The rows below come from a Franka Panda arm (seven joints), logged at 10 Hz.
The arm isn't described. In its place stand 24 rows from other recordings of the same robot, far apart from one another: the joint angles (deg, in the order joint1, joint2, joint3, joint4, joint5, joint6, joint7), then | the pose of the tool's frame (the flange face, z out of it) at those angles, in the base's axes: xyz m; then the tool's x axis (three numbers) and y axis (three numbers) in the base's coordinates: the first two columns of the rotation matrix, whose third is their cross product.
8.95 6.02 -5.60 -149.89 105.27 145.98 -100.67 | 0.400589 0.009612 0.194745 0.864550 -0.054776 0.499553 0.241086 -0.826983 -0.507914
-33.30 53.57 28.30 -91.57 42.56 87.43 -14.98 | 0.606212 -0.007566 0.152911 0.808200 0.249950 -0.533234 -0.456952 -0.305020 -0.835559
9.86 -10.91 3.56 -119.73 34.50 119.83 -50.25 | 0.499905 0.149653 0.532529 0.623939 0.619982 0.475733 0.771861 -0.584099 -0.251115
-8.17 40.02 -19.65 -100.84 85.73 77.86 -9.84 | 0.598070 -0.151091 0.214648 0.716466 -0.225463 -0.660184 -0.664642 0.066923 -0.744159
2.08 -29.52 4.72 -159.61 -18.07 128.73 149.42 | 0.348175 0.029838 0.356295 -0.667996 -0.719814 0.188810 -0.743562 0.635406 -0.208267
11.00 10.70 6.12 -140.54 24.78 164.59 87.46 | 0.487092 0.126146 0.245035 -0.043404 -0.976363 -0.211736 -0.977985 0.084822 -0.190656
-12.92 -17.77 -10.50 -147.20 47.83 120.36 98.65 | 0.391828 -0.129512 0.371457 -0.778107 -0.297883 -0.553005 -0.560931 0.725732 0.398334
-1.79 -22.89 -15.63 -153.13 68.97 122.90 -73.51 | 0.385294 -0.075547 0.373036 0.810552 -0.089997 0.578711 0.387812 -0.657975 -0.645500
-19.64 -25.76 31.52 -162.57 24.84 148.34 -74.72 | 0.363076 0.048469 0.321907 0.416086 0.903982 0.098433 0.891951 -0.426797 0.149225
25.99 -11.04 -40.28 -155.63 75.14 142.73 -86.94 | 0.378480 -0.089102 0.264100 0.849574 -0.052408 0.524859 0.270669 -0.810739 -0.519077
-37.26 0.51 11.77 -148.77 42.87 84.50 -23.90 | 0.322117 -0.066779 0.250964 0.737772 0.044601 -0.673575 -0.595145 -0.427933 -0.680203
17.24 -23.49 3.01 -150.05 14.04 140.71 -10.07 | 0.393026 0.144699 0.410752 0.911641 0.321315 0.256258 0.362237 -0.922740 -0.131665
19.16 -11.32 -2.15 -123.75 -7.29 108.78 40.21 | 0.468187 0.132808 0.476810 0.936474 -0.350128 0.020674 -0.349838 -0.928226 0.126532
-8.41 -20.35 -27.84 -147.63 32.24 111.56 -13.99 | 0.335175 -0.194385 0.363159 0.827607 -0.509378 -0.235796 -0.531963 -0.577730 -0.619066
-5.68 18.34 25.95 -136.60 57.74 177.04 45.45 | 0.495525 0.114150 0.218529 0.131981 -0.954306 -0.268107 -0.928409 -0.024235 -0.370768
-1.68 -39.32 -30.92 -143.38 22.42 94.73 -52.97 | 0.298128 -0.162107 0.483693 0.890949 0.262382 0.370629 0.442249 -0.686624 -0.577029
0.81 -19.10 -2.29 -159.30 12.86 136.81 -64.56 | 0.365384 -0.006243 0.304455 0.596182 0.795460 0.108673 0.801736 -0.582750 -0.132752
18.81 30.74 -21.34 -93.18 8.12 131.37 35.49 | 0.698350 0.008054 0.342753 0.759921 -0.625637 0.176349 -0.628898 -0.776249 -0.043875
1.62 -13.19 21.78 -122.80 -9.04 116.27 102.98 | 0.458928 0.199763 0.505119 0.218760 -0.954127 0.204415 -0.958492 -0.249373 -0.138222
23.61 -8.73 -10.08 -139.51 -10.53 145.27 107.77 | 0.476227 0.116272 0.386698 0.058085 -0.997769 0.032920 -0.962331 -0.064734 -0.264060
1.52 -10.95 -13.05 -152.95 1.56 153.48 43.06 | 0.421486 -0.084413 0.317667 0.550019 -0.829110 0.100284 -0.810533 -0.558883 -0.175172
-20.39 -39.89 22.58 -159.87 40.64 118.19 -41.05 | 0.330120 0.033461 0.386128 0.948302 0.272030 0.163470 0.311677 -0.895362 -0.318094
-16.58 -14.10 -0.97 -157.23 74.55 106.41 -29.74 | 0.357941 -0.034232 0.298029 0.860200 -0.379448 -0.340698 -0.446974 -0.239379 -0.861923
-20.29 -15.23 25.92 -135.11 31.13 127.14 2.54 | 0.472497 0.068472 0.434006 0.962689 -0.266473 0.047143 -0.234988 -0.909575 -0.342715
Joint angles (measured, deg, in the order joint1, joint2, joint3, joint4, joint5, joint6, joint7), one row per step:
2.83 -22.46 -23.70 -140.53 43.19 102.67 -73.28
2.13 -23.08 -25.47 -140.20 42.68 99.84 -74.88
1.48 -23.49 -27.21 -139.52 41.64 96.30 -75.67
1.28 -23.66 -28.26 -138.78 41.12 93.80 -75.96
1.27 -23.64 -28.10 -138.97 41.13 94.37 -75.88
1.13 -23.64 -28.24 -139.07 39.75 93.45 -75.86
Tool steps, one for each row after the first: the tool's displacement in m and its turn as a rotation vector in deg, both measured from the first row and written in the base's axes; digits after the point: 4 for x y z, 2 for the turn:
-0.0085 -0.0129 0.0041 1.52 -0.71 0.82
-0.0175 -0.0250 0.0086 2.93 -0.47 1.90
-0.0223 -0.0312 0.0133 3.96 -0.27 2.78
-0.0216 -0.0307 0.0120 3.68 -0.27 2.50
-0.0252 -0.0316 0.0093 3.15 0.70 3.49

